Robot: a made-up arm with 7 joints. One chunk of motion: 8 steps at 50 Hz.
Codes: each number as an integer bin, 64 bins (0 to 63) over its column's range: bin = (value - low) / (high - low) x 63, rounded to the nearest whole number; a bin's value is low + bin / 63 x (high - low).
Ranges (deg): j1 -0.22..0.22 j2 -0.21..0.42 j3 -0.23..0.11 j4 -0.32..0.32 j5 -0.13..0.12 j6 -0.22..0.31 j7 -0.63..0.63
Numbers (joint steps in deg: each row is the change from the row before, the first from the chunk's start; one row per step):
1: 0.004 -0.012 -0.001 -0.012 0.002 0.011 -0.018
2: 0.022 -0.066 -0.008 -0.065 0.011 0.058 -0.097
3: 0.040 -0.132 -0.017 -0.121 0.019 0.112 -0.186
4: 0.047 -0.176 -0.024 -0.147 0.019 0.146 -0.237
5: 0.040 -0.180 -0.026 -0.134 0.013 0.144 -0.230
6: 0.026 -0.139 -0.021 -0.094 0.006 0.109 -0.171
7: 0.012 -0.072 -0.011 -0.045 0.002 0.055 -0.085
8: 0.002 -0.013 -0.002 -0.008 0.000 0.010 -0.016
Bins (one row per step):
1: 32 20 42 30 33 27 31
2: 35 14 41 25 36 33 27
3: 37 8 39 20 38 39 22
4: 38 3 38 17 38 44 20
5: 37 3 38 18 36 43 20
6: 35 7 39 22 34 39 23
7: 33 14 41 27 33 33 27
8: 32 20 42 31 33 27 31

